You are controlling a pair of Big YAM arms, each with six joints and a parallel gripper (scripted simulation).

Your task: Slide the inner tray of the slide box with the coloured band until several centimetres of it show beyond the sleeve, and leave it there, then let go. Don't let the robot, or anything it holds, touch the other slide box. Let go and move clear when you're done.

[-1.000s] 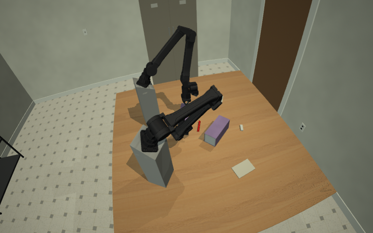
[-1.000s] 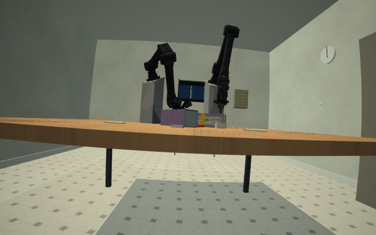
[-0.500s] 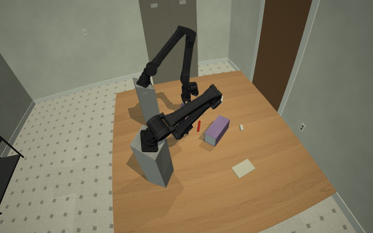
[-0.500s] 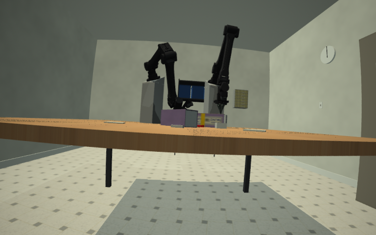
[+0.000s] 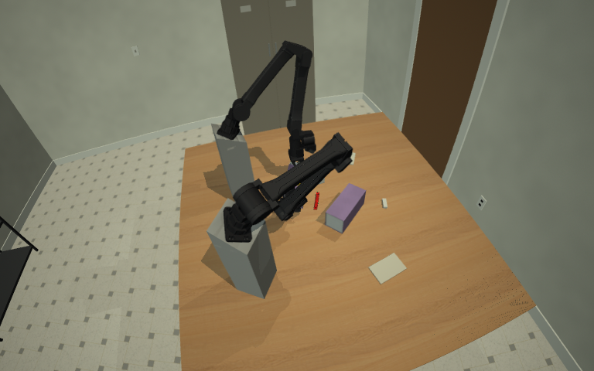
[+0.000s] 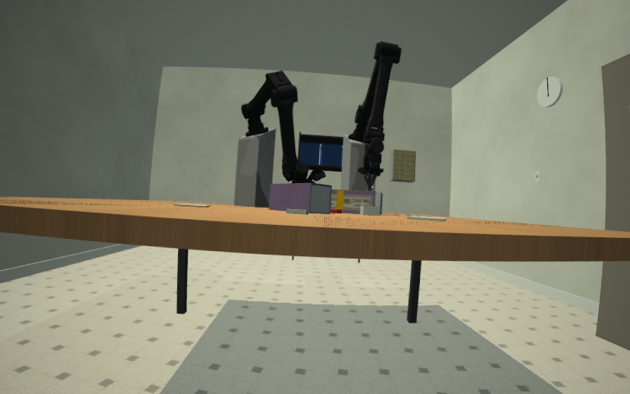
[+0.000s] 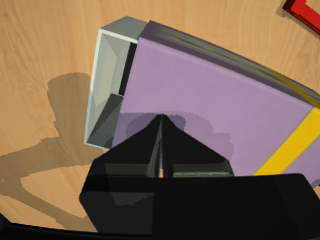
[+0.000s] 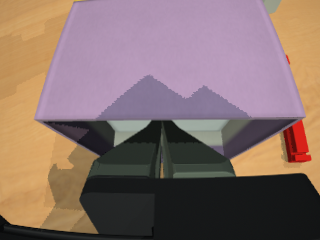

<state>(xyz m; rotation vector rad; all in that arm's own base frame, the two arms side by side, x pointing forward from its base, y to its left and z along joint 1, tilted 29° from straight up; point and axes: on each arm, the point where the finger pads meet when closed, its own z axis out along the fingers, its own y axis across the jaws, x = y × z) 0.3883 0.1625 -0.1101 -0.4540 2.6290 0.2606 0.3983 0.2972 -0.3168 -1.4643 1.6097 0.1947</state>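
Right now my right hand is 13 cm short of the red stick, 1 cm to the left of it and 3 cm above it. Round my right hand: cream card 33 cm ahead, 49 cm to the right, 4 cm below.
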